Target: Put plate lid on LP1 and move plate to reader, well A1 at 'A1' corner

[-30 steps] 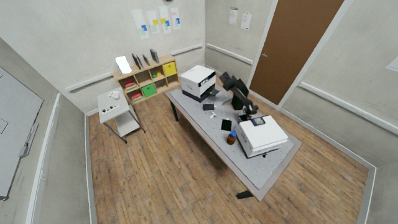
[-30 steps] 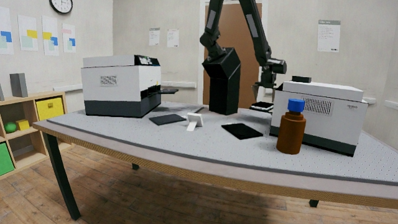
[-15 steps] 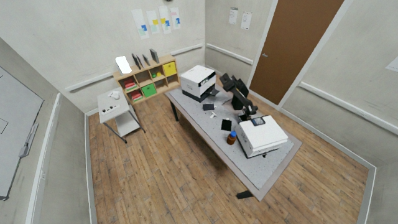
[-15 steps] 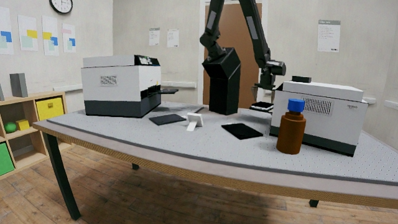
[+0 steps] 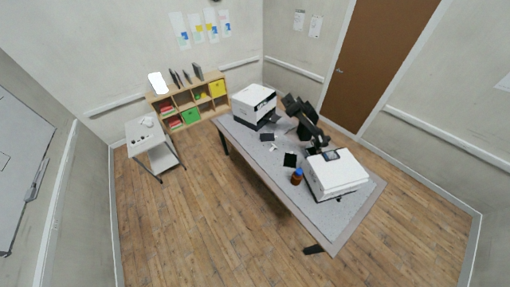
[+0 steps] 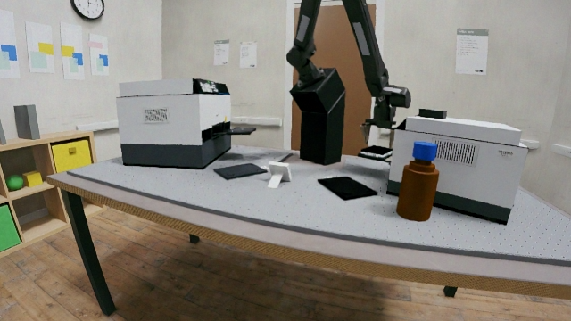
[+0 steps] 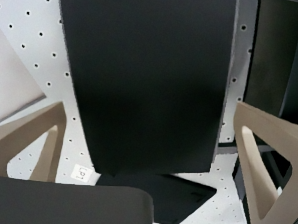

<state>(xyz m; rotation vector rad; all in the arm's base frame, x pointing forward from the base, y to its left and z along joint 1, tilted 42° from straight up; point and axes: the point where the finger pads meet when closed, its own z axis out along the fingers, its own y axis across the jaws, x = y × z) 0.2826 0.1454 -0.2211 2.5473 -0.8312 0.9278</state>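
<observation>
Now: hand 30 mm above the white well plate.
</observation>
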